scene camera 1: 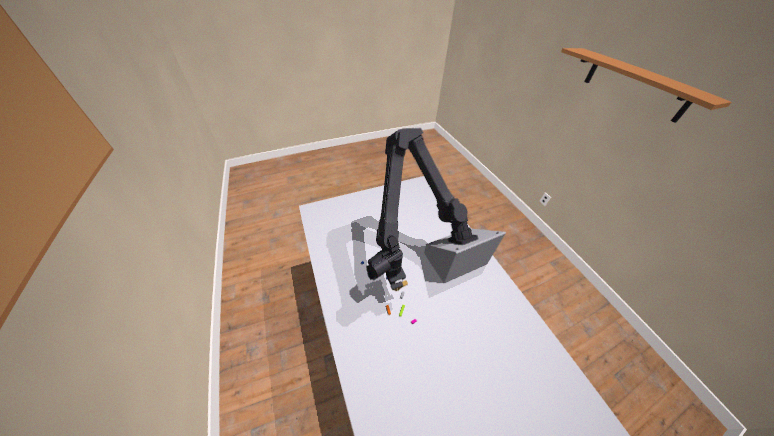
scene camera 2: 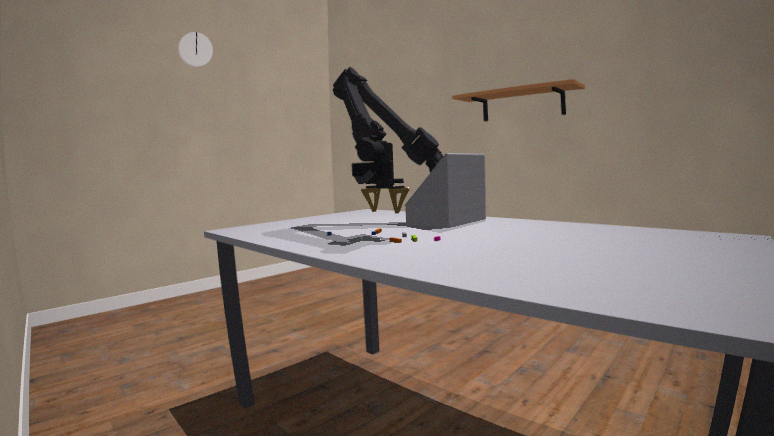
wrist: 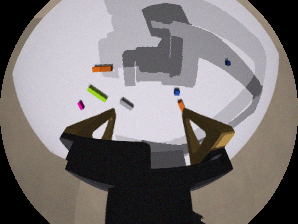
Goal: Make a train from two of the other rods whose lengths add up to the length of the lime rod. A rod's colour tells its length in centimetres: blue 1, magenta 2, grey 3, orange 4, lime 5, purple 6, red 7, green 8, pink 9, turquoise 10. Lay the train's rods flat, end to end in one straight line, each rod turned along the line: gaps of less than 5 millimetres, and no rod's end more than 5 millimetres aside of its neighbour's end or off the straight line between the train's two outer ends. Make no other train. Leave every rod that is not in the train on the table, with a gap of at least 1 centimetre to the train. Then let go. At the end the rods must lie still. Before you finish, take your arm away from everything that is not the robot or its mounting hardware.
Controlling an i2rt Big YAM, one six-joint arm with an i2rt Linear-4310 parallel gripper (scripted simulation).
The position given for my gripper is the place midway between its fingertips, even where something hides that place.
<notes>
I see my gripper (scene camera 2: 385, 212).
My gripper is seen too in the wrist view (wrist: 148, 111).
</notes>
